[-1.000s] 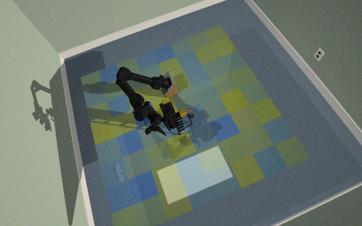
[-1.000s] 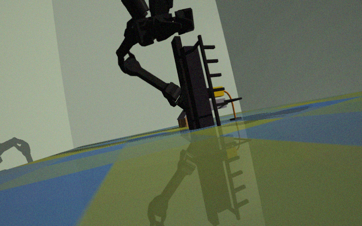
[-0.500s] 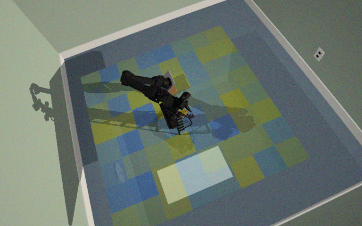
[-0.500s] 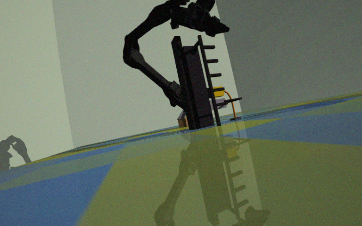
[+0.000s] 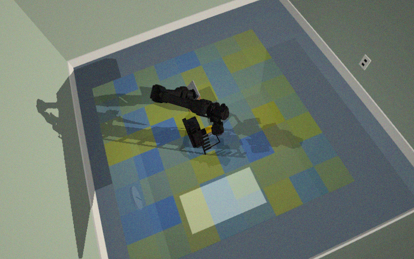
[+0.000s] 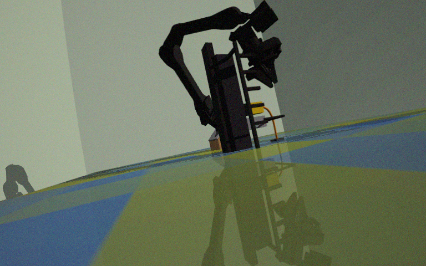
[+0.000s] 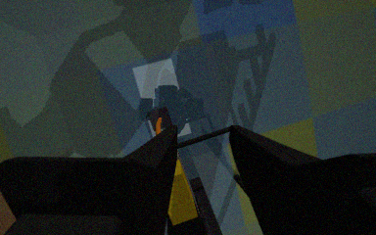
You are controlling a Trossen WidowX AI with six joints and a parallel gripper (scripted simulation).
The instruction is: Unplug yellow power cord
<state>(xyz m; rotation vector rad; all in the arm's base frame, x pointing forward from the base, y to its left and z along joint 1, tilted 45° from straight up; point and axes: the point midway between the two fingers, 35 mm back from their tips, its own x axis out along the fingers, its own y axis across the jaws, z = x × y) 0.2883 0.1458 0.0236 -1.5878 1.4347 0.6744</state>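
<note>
The yellow plug lies 80 mm to the right of my gripper tip, 50 mm below it and 20 mm behind it.
</note>
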